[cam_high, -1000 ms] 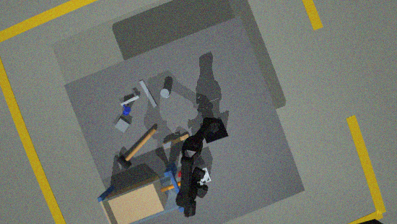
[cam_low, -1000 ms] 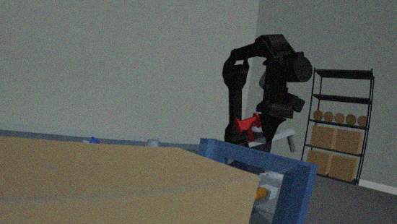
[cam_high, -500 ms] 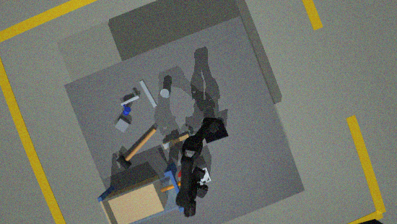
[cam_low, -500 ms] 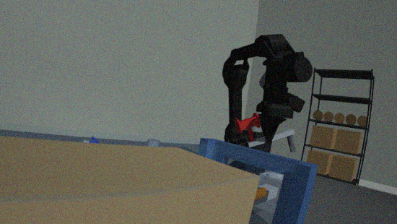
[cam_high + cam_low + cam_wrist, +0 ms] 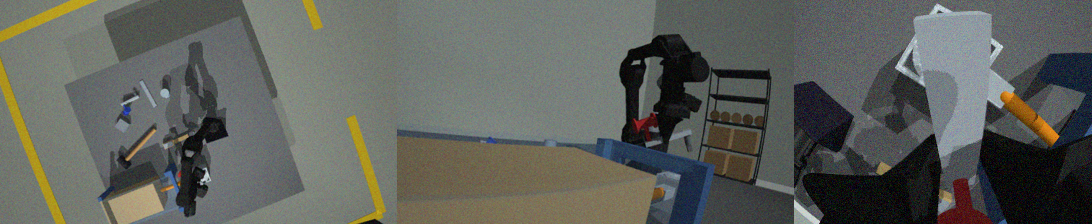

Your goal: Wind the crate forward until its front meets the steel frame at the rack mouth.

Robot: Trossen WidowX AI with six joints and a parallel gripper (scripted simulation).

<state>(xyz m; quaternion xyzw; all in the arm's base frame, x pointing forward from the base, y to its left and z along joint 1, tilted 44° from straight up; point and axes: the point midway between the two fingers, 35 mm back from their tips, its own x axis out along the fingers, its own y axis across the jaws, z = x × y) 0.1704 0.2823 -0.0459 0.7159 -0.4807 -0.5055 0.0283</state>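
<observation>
The winch handle lies 1 cm ahead of my gripper tip and 2 cm above it. Round my gripper tip: blue steel frame (12 cm ahead, 6 cm to the left, 6 cm below); red knob (4 cm ahead, 3 cm to the right, 3 cm above); winch (6 cm behind, 3 cm to the left, 14 cm below).
</observation>
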